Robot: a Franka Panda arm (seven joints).
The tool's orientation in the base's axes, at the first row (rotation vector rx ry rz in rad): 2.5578 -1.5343 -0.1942
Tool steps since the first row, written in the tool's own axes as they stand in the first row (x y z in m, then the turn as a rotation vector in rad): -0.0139 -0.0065 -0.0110 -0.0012 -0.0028 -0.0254; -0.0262 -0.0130 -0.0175 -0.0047 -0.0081 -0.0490; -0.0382 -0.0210 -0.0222 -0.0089 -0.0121 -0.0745; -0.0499 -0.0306 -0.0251 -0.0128 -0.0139 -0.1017; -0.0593 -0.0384 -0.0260 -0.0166 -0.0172 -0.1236; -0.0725 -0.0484 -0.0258 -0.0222 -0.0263 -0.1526; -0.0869 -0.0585 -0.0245 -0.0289 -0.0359 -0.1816; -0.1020 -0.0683 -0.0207 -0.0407 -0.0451 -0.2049; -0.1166 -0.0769 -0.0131 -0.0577 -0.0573 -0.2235; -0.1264 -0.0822 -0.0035 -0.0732 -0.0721 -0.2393; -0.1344 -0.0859 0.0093 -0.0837 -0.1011 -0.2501
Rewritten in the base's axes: 0.0012 0.0160 0.0100 0.0066 0.0040 0.0244; 0.0023 0.0303 0.0154 0.0140 0.0110 0.0466; 0.0045 0.0449 0.0189 0.0203 0.0182 0.0709; 0.0078 0.0599 0.0202 0.0252 0.0242 0.0974; 0.0103 0.0719 0.0199 0.0304 0.0305 0.1183; 0.0128 0.0882 0.0181 0.0411 0.0416 0.1451; 0.0145 0.1055 0.0153 0.0517 0.0538 0.1719; 0.0152 0.1231 0.0102 0.0586 0.0700 0.1933; 0.0143 0.1395 0.0015 0.0646 0.0918 0.2097; 0.0125 0.1501 -0.0086 0.0732 0.1134 0.2227; 0.0096 0.1580 -0.0216 0.0953 0.1368 0.2280
